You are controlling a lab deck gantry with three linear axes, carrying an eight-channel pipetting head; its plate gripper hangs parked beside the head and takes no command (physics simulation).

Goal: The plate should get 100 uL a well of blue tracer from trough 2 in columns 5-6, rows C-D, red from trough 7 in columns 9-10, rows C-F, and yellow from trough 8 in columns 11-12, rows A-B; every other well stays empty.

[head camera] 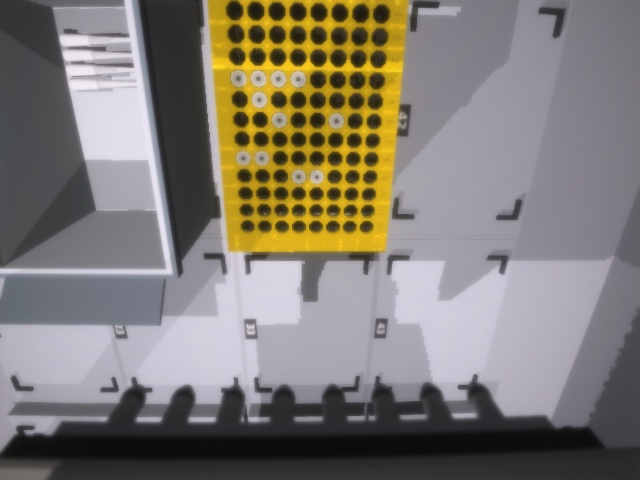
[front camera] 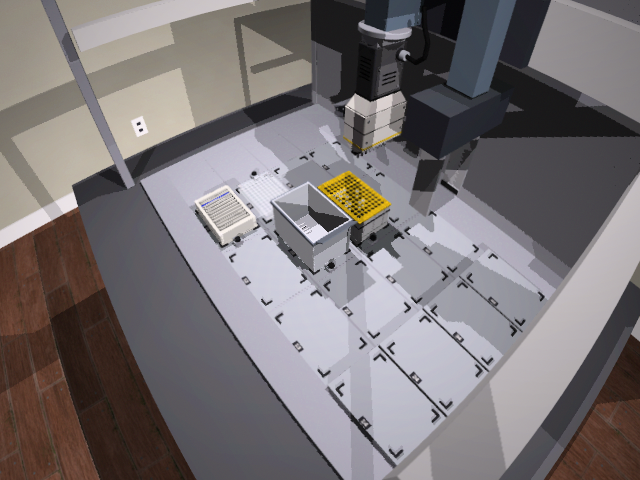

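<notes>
The pale well plate (front camera: 262,192) lies behind the cream trough block (front camera: 250,225); its well contents are too small to tell. The block has narrow troughs, and a blue line shows near its far end. The yellow tip rack (front camera: 383,205) (head camera: 307,242) holds several scattered white tips among dark holes. The eight-channel head (front camera: 375,121) hangs high behind the rack; its eight dark nozzles (head camera: 283,395) look bare in the head view. The parked plate gripper (front camera: 439,178) hangs beside the head under a dark block, its paddles apart and nothing seen between them.
A deep grey bin (front camera: 330,254) (head camera: 168,227) stands between the trough block and plate on one side and the tip rack on the other. Several white tips (head camera: 98,62) lie inside it. Black corner marks and numbered labels mark the deck positions. Walls border the deck.
</notes>
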